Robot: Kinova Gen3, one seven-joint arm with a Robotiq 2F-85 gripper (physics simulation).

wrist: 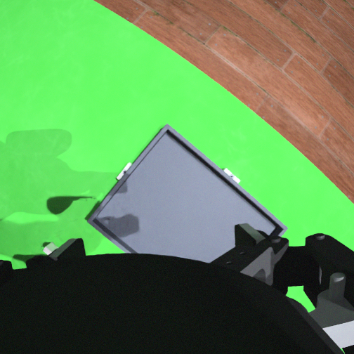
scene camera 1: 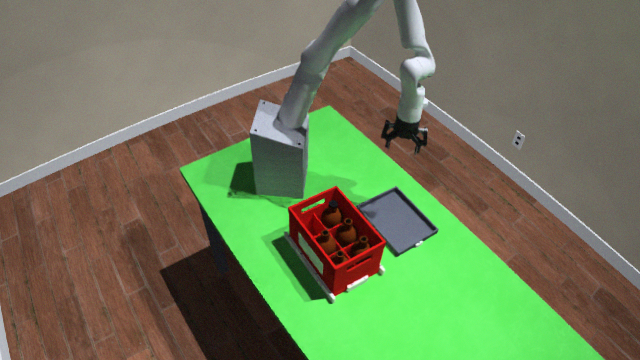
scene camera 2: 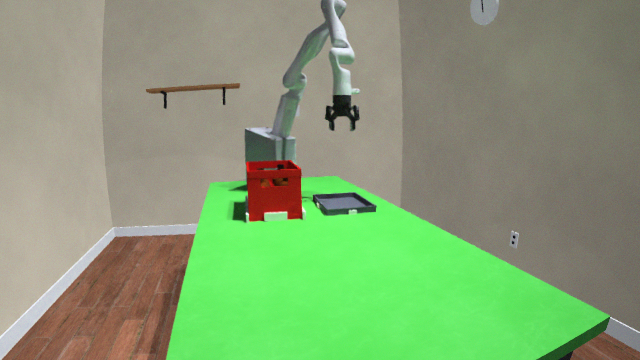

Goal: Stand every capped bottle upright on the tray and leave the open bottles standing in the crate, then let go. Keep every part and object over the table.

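Places are measured from the arm's base along level axes (x ahead, y left, z up), in metres.
Pixels of known places: gripper, fingertip midpoint: (scene camera 1: 401, 150) (scene camera 2: 342, 130); arm's base, link origin: (scene camera 1: 291, 119) (scene camera 2: 280, 134).
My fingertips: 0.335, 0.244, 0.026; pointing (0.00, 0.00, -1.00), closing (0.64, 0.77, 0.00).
Note:
Ahead of a thing's pixels: the offset from my fingertips to its top centre, as dx, dy, dz. "*": to the spot under its first point.
The red crate {+0.088, -0.291, -0.122} (scene camera 1: 350, 276) (scene camera 2: 275, 202) stands upright on the table. In scene camera 1 a brown bottle with a black cap {+0.001, -0.251, -0.134} (scene camera 1: 331, 217) stands in its rear compartment, towards the arm's base. Several open brown bottles, among them one {+0.087, -0.244, -0.134} (scene camera 1: 346, 233) beside the capped one and another {+0.094, -0.331, -0.134} (scene camera 1: 326, 243) nearer the labelled side, stand in other compartments; their lower parts are hidden. The grey tray {* +0.069, +0.003, -0.292} (scene camera 1: 400, 220) (scene camera 2: 345, 202) (wrist: 185, 200) lies flat beside the crate and holds no bottle. My gripper (scene camera 1: 403, 148) (scene camera 2: 342, 129) (wrist: 158, 249) is open and empty, fingers down, high above table level.
The arm's grey base block (scene camera 1: 279, 162) (scene camera 2: 262, 145) stands behind the crate. White clips hug the crate's foot, one of them {* +0.236, -0.284, -0.269} (scene camera 1: 357, 283) at its front, and the tray's sides (wrist: 231, 175). The table's long edge (wrist: 235, 95) runs beyond the tray, with wooden floor past it.

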